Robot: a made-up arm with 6 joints.
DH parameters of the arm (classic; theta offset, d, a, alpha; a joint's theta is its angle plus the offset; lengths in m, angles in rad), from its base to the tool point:
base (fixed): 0.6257 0 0.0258 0
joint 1: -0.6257 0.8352 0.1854 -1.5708
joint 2: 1.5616 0 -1.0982 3.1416
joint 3: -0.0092 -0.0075 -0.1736 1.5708
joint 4: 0 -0.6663 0.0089 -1.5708
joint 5: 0 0.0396 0.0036 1.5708
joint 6: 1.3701 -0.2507 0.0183 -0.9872
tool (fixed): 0.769 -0.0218 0 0
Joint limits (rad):
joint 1: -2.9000..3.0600
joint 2: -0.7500..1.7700
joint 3: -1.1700..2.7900
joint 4: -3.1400..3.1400
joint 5: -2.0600..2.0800
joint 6: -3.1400..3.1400
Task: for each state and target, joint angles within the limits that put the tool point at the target. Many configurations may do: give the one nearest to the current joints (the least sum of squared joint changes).
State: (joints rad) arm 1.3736 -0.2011 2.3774 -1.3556 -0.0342 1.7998
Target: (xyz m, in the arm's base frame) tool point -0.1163 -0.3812 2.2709
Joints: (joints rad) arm 0.9828 0.2433 2.7900 -1.0894 0.3577 1.8767
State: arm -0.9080 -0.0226 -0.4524 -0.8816 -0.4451 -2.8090
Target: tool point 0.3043 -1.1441 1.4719
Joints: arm -1.3815 0.1893 -0.4233 -0.8570 -0.3457 -2.8201
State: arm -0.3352 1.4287 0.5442 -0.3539 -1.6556 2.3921
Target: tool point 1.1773 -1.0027 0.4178
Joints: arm -0.7469 1.4124 0.4193 -0.2740 -1.7096 2.3834
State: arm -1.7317 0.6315 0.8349 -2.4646 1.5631 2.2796
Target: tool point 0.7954 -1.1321 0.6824
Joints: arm -0.9356 1.1525 0.0147 -2.7023 1.6091 2.2543
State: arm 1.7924 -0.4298 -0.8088 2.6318 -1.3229 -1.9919
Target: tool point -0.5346 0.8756 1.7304
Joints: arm 2.2206 0.0150 -0.7385 2.7517 -1.2420 -1.9976
